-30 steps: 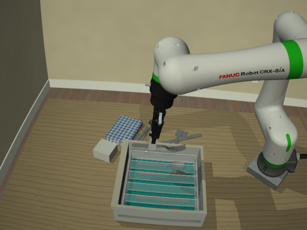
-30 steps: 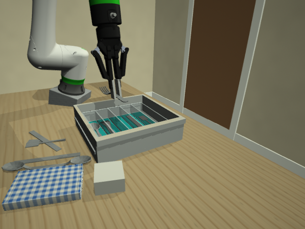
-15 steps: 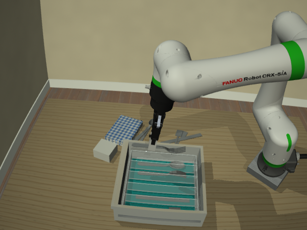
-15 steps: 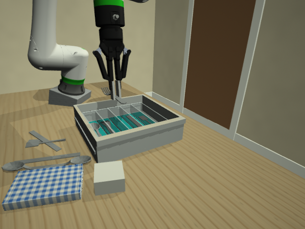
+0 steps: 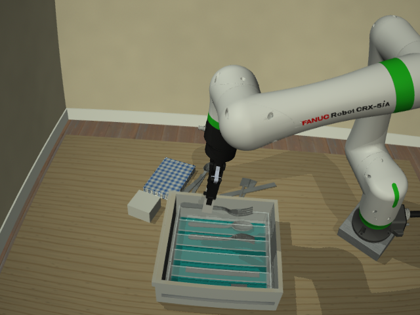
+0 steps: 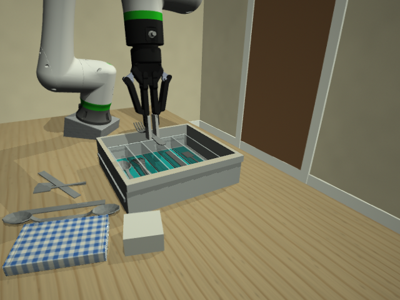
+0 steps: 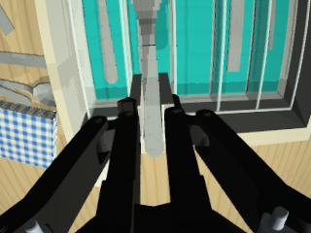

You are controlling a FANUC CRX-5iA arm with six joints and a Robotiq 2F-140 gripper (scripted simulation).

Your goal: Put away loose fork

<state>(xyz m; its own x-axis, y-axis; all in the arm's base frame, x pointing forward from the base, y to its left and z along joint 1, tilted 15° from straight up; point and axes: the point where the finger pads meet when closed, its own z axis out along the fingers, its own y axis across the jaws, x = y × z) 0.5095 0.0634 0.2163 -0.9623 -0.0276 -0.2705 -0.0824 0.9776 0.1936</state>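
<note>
Now: hand 13 cm above the tray, 5 cm to the right of it and 5 cm past it. The rest, counted from my hand: white block 21 cm ahead, 16 cm below, 9 cm to the right.
</note>
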